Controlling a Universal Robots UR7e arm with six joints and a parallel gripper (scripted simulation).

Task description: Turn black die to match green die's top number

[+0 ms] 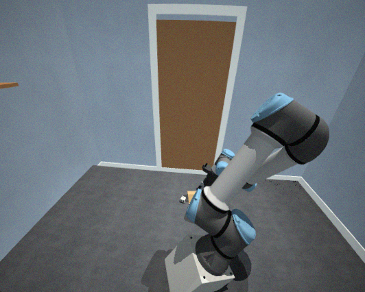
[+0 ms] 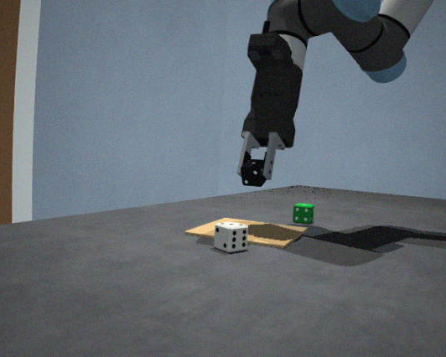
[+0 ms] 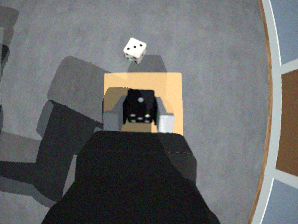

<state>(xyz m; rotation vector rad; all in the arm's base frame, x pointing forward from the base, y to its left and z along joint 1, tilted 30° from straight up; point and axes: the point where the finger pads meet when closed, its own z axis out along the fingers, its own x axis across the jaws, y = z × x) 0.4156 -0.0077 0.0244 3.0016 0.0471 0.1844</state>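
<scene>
Right now the black die is 1 cm below my hand. From my hand the other things lie so: white die: 1 cm behind, 11 cm to the left, 8 cm below; then tan mat: 10 cm below; then green die: 4 cm behind, 14 cm to the right, 8 cm below.
</scene>
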